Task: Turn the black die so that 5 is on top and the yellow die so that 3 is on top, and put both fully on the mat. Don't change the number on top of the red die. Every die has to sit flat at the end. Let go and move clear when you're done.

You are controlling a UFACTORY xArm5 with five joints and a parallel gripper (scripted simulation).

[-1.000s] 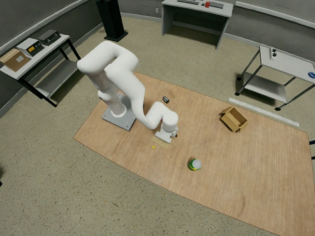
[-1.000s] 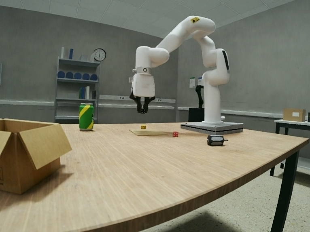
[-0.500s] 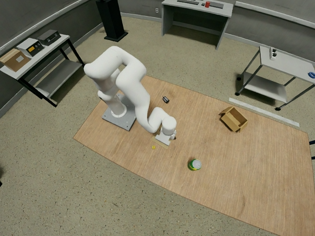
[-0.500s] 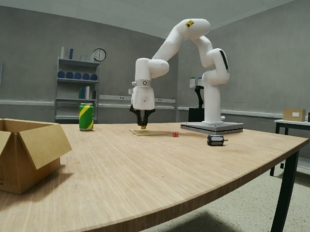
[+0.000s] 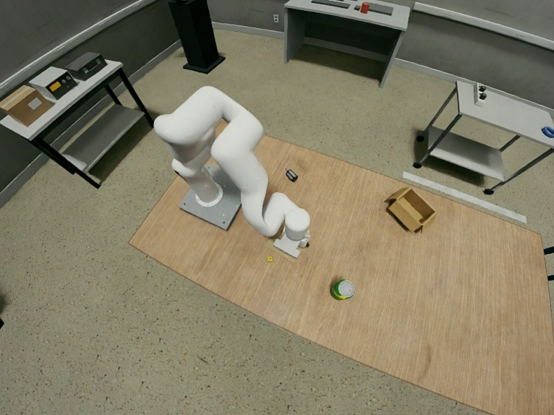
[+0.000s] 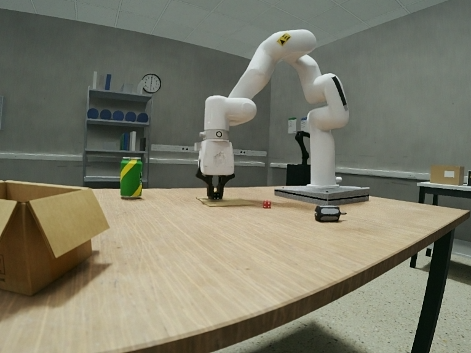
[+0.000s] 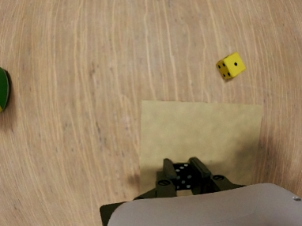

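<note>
Now: hand 1 cm above the black die. From my hand the other things lie so: yellow die (6 cm behind, 10 cm to the right, 2 cm below); then tan mat (3 cm behind, 3 cm below); then red die (11 cm behind, 12 cm to the left, 2 cm below).
</note>
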